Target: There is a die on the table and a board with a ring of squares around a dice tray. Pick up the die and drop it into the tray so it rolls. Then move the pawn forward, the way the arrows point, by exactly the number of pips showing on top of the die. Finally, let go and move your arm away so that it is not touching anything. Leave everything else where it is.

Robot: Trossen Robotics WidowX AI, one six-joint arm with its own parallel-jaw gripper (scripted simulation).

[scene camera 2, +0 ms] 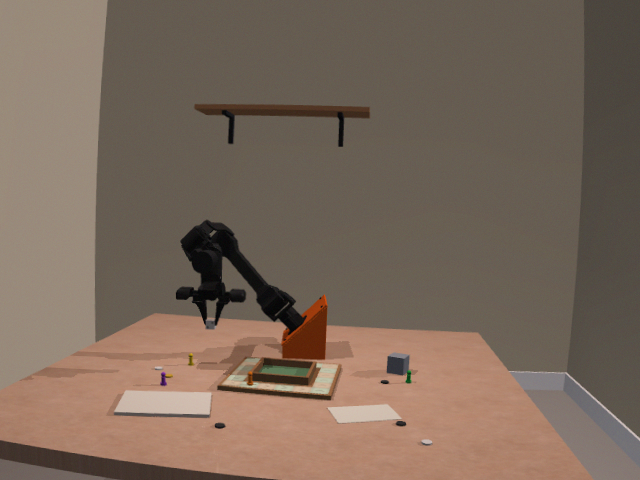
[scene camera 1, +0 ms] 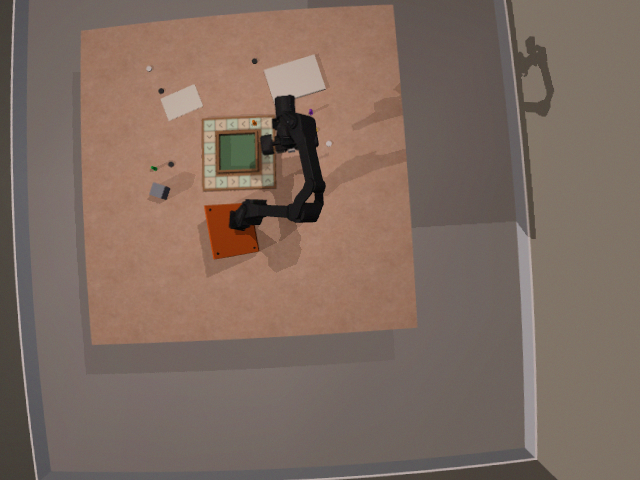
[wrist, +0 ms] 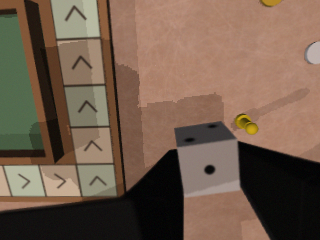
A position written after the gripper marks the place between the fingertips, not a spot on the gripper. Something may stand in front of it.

The gripper (scene camera 2: 210,325) holds a grey die (wrist: 208,153). Also in view: a green dice tray (scene camera 1: 238,152) and a board square (scene camera 1: 266,178).
The gripper is seen too in the wrist view (wrist: 203,154). The board square is seen too in scene camera 2 (scene camera 2: 324,380) and in the wrist view (wrist: 78,37).
